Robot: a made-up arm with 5 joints.
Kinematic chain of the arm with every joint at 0, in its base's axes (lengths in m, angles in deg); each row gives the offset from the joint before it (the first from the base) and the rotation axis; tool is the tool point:
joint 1: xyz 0 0 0.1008 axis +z
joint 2: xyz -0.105 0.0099 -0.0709 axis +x
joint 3: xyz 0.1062 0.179 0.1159 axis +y
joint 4: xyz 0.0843 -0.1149 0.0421 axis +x
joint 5: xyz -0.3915 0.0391 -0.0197 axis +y
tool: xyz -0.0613 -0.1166 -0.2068
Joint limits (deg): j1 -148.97..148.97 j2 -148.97..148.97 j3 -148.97..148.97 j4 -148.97..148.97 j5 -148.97..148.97
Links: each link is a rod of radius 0.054 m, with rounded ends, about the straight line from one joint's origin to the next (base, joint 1, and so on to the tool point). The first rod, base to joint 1, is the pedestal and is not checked.
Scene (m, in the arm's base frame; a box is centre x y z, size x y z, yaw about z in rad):
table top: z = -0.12
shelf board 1: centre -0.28 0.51 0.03 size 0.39 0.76 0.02 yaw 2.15
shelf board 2: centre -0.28 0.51 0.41 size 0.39 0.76 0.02 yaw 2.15
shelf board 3: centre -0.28 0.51 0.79 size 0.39 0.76 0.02 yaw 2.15
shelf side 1: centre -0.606 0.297 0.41 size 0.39 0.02 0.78 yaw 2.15
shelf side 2: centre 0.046 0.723 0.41 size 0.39 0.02 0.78 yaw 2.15
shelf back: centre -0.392 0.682 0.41 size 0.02 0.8 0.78 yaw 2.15
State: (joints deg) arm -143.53 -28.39 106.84 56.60 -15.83
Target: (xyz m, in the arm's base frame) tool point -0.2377 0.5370 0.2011
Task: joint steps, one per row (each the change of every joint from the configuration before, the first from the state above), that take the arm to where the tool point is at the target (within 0.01 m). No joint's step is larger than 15 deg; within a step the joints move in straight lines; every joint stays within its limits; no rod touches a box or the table.
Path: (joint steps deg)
1: 0.44 13.13 -3.45 -4.73 -1.32
2: 0.44 13.14 -3.45 -4.74 -1.33
3: 0.43 13.13 -3.44 -4.73 -1.32
4: 0.44 13.14 -3.45 -4.74 -1.32
5: 0.44 13.13 -3.45 -4.73 -1.33
6: 0.44 13.14 -3.45 -4.74 -1.32
7: 0.43 13.13 -3.45 -4.73 -1.32
8: 0.44 13.13 -3.44 -4.74 -1.32
9: -1.79 1.07 3.11 3.74 13.25
10: -1.78 1.06 3.11 3.74 13.25
11: -1.79 1.07 3.11 3.74 13.25
12: -1.79 1.06 3.11 3.74 13.25
13: -1.79 1.07 3.11 3.74 13.25

